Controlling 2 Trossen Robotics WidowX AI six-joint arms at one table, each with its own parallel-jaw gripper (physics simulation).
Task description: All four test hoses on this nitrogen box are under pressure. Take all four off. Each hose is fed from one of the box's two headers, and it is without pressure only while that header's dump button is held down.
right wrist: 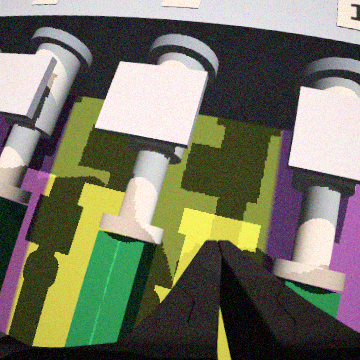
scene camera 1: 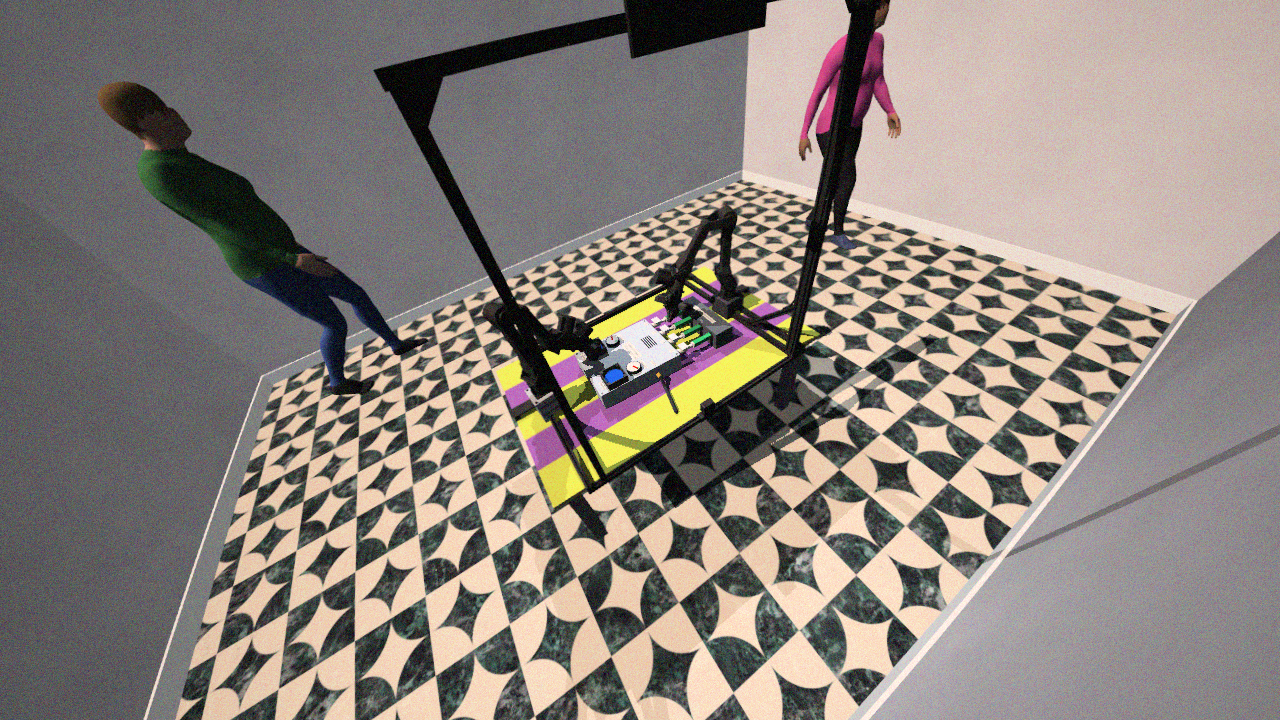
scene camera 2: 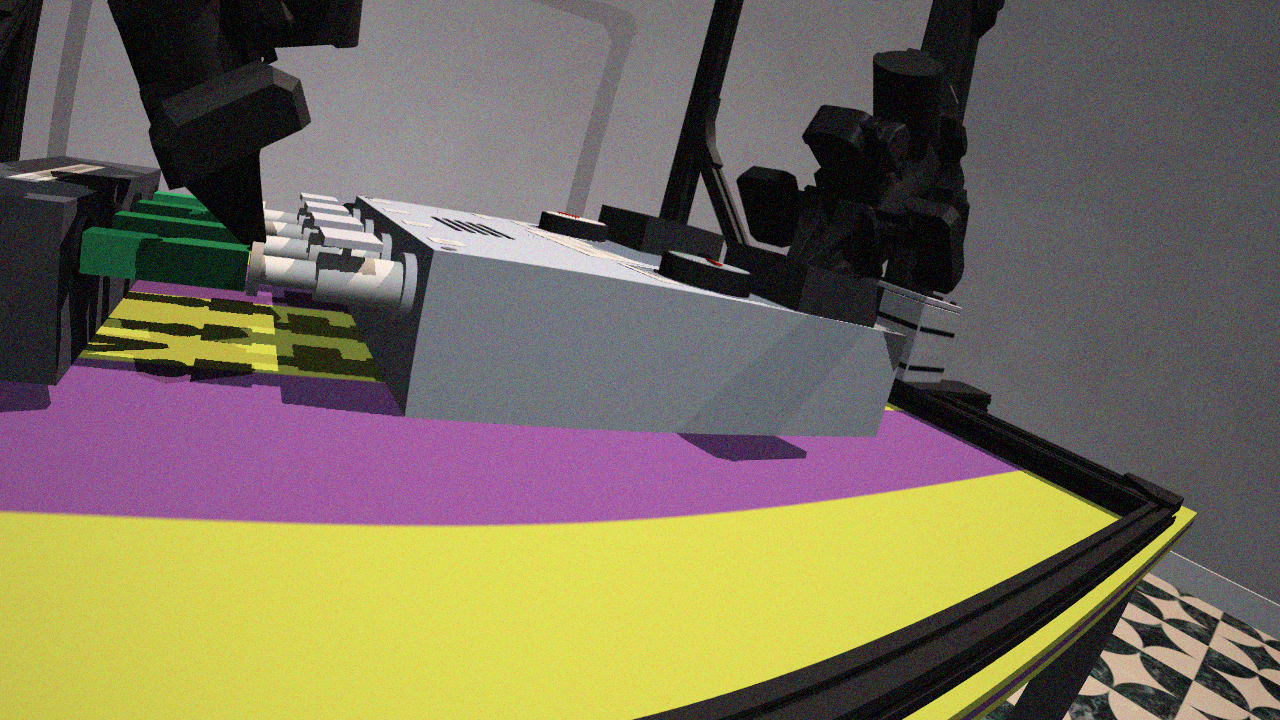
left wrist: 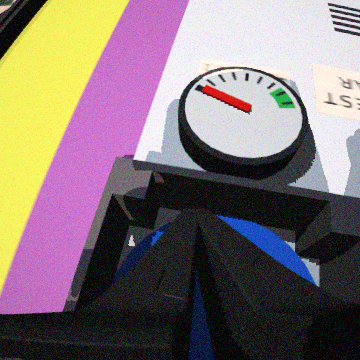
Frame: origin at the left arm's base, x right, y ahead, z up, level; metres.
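Seen in the pictures: left gripper, fingertip midpoint: (scene camera 1: 599, 344) (scene camera 2: 784, 283) (left wrist: 194, 219); right gripper, fingertip midpoint: (right wrist: 215, 250) (scene camera 1: 669, 322); left arm's base, origin of the base link: (scene camera 1: 541, 390) (scene camera 2: 908, 289); right arm's base, origin of the base link: (scene camera 1: 727, 295).
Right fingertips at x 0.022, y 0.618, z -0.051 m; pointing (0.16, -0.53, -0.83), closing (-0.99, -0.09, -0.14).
Offsets run from my right fingertips to a thing's top centre. "*": to the spot under its first point.
The pale nitrogen box (scene camera 1: 660, 354) (scene camera 2: 626, 358) (left wrist: 240, 30) has white fittings on one end, with green hoses @[* dx -0.039, dy +0.039, dz -0.001 m] (scene camera 2: 192, 255) (right wrist: 107, 285) on them. Three fittings show in the right wrist view. My right gripper (scene camera 2: 259, 234) (right wrist: 215, 250) is shut and empty, low between the middle and right hoses of that view; its finger partly covers the right hose. My left gripper (left wrist: 194, 219) is shut and empty over a blue dump button @[dx -0.078, dy -0.345, dz +0.029 m] (left wrist: 272, 240) inside a black guard; contact is hidden. The gauge @[* dx -0.067, dy -0.277, dz +0.034 m] (left wrist: 240, 135) beside it has its red needle at the low end, away from the green band.
A second blue button @[dx +0.110, dy -0.374, dz +0.035 m] (scene camera 1: 614, 376) and gauge (scene camera 1: 633, 367) (scene camera 2: 704, 274) are on the box's nearer side. A dark block (scene camera 1: 716, 327) (scene camera 2: 31, 286) stands behind the hoses. A black rod @[* dx +0.268, dy -0.248, dz -0.049 m] (scene camera 1: 668, 394) stands near the box. Black frame posts surround the table; two people stand beyond.
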